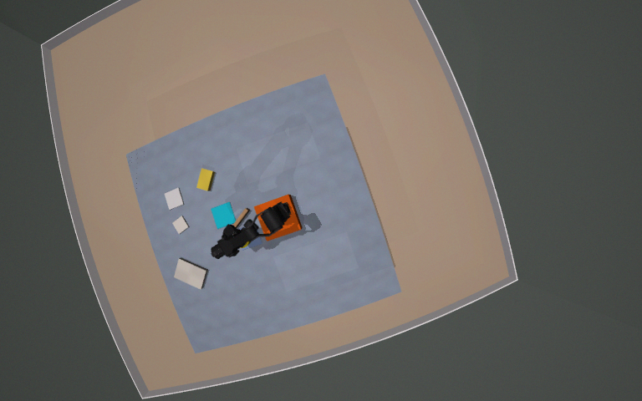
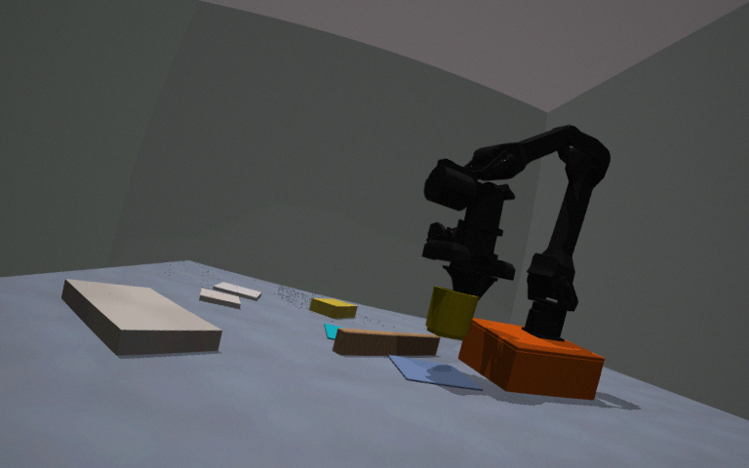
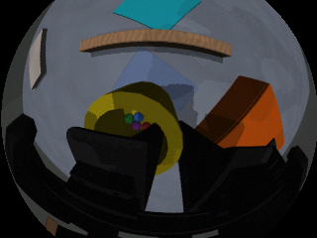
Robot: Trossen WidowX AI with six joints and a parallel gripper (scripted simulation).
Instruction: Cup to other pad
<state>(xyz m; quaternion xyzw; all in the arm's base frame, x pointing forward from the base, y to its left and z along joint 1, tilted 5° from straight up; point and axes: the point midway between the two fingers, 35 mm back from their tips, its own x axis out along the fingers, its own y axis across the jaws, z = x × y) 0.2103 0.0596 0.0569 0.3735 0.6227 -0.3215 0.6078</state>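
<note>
Right now the cyan pad is 14 cm to the right of my gripper tip, 13 cm ahead of it and 10 cm below it. Also, from my gripper tip: yellow block 36 cm to the right, 16 cm ahead, 8 cm below; then brown wooden block 9 cm below, 8 cm ahead, 6 cm to the right; then cup 2 cm to the left, 2 cm ahead.
</note>
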